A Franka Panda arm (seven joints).
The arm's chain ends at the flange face. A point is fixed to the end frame.
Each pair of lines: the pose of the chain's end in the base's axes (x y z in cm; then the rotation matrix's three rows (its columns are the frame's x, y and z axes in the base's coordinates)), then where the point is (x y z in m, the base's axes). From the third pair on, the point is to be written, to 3 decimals.
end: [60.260 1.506 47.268], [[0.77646 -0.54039 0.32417], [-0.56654 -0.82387 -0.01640], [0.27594 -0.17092 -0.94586]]
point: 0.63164 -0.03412 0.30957
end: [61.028 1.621 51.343], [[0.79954 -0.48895 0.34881], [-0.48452 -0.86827 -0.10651], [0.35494 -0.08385 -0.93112]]
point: 0.64621 -0.04969 0.35776
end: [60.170 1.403 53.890], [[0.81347 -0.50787 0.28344], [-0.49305 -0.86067 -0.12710], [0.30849 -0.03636 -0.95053]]
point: 0.626 -0.055 0.382
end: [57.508 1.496 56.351], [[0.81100 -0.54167 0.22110], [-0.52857 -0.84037 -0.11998], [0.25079 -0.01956 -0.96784]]
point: 0.587 -0.052 0.405
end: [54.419 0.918 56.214], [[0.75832 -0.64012 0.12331], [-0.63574 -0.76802 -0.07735], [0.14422 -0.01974 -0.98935]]
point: 0.535 -0.047 0.399
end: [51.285 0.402 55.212], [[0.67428 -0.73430 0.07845], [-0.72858 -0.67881 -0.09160], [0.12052 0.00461 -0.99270]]
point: 0.491 -0.051 0.390
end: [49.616 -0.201 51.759], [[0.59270 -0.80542 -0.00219], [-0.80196 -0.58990 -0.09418], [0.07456 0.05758 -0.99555]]
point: 0.457 -0.053 0.357
